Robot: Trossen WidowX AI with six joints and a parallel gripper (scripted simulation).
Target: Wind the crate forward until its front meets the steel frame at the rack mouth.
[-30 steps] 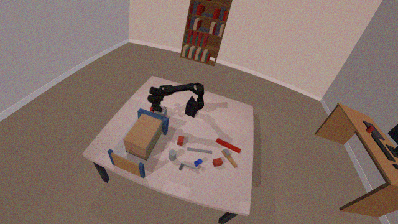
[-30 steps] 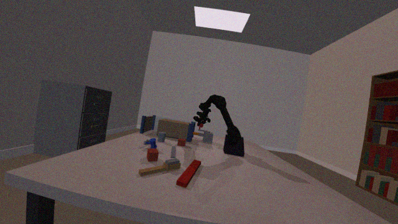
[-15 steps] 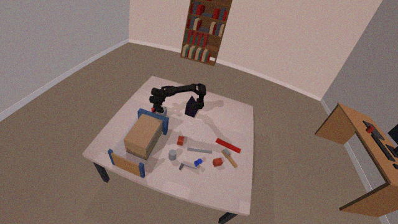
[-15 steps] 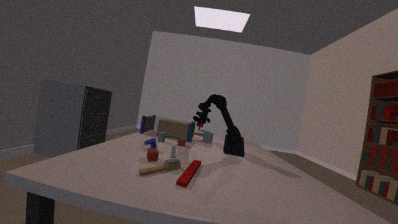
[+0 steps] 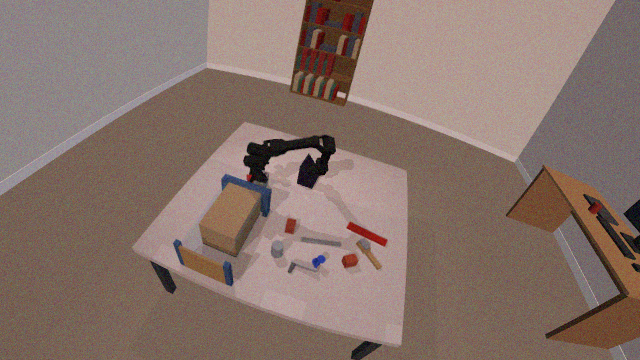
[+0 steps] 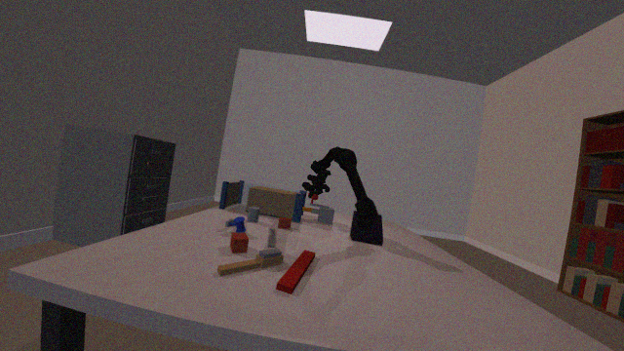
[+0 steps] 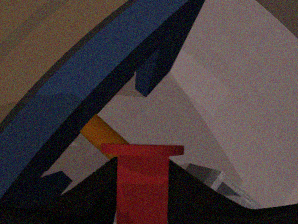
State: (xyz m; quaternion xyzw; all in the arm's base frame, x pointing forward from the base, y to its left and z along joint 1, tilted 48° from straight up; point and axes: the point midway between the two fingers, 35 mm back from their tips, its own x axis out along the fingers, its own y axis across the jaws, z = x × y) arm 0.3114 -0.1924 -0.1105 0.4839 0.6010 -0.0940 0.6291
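Now: gripper tip 5 cm past the winch handle, 1 cm to the right of it and 3 cm above it. The rest, counted from my gripper tip: blue frame 5 cm ahead, 1 cm to the left, 3 cm below; red knob 1 cm behind, 1 cm to the left; grey winch 12 cm behind, 2 cm to the right, 10 cm below.
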